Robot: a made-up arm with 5 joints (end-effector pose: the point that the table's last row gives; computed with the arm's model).
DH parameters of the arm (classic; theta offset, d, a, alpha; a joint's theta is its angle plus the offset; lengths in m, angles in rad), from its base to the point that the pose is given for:
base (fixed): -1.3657 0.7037 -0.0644 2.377
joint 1: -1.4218 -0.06 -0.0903 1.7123
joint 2: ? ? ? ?
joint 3: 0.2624 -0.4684 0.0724 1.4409
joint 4: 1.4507 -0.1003 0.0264 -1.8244
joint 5: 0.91 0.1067 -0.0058 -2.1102
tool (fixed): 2.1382 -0.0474 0 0
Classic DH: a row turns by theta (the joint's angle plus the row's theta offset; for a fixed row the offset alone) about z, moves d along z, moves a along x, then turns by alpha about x.
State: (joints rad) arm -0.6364 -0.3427 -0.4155 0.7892 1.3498
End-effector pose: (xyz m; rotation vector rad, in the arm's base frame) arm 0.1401 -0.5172 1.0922 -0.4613 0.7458 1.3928
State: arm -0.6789 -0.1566 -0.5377 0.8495 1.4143
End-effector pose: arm 0.2675 -0.4791 1.0918 -0.6035 0.8513 1.6209
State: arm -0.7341 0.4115 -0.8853 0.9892 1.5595
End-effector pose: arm 0.5582 -0.2578 0.9906 -0.9146 1.0257 2.3234
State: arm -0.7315 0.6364 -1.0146 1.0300 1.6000
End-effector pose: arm 0.6195 -0.1562 0.9103 -0.9511 1.0473 2.6055
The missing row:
joint 2: -0.6712 -0.1858 0.0754 -1.5049
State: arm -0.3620 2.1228 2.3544 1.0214 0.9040
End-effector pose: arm 0.3513 0.1581 0.4163 -0.7997 1.5179 -2.1495
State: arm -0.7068 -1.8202 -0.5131 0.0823 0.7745
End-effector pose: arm -0.2121 -0.4602 0.6146 -0.1810 -1.2558 0.6891
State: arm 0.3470 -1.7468 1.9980 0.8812 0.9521
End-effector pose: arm -0.5719 0.1396 0.7457 1.4529 -0.7386 0.1109
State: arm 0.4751 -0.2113 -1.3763 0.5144 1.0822
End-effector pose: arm -0.0485 -0.0729 1.3710 -1.0587 0.9868 1.1964
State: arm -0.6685 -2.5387 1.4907 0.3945 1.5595
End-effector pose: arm -0.2567 -0.0360 0.3698 1.5117 -0.6362 0.0728
